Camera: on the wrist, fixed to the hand. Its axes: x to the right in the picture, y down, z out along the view.
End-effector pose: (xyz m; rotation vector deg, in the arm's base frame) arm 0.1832 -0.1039 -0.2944 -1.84 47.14 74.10
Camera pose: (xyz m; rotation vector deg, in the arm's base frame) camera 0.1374 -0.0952 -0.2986 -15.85 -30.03 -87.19
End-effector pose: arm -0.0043 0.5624 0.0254 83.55 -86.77 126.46
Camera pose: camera -0.0450 0.5565 0.0030 100.05 63.16 -25.15
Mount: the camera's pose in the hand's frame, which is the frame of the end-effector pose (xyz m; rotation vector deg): 0.0078 0.0401 -0.0229 6.61 -61.02 -167.92
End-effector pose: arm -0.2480 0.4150 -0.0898 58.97 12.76 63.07
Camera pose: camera -0.2834 0.4372 -0.0687 14.89 29.25 -116.35
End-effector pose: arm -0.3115 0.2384 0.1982 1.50 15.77 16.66
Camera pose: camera -0.3217 0.2787 0.1767 -6.87 -50.73 -149.31
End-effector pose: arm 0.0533 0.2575 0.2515 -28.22 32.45 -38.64
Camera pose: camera 0.0615 0.2739 0.2084 53.90 85.12 121.40
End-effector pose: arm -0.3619 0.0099 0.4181 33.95 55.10 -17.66
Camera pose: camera -0.3532 0.0558 0.4151 -78.74 -3.99 -159.67
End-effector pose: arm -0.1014 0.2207 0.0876 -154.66 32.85 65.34
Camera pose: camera -0.0976 0.1752 0.0982 -7.98 -121.01 32.69
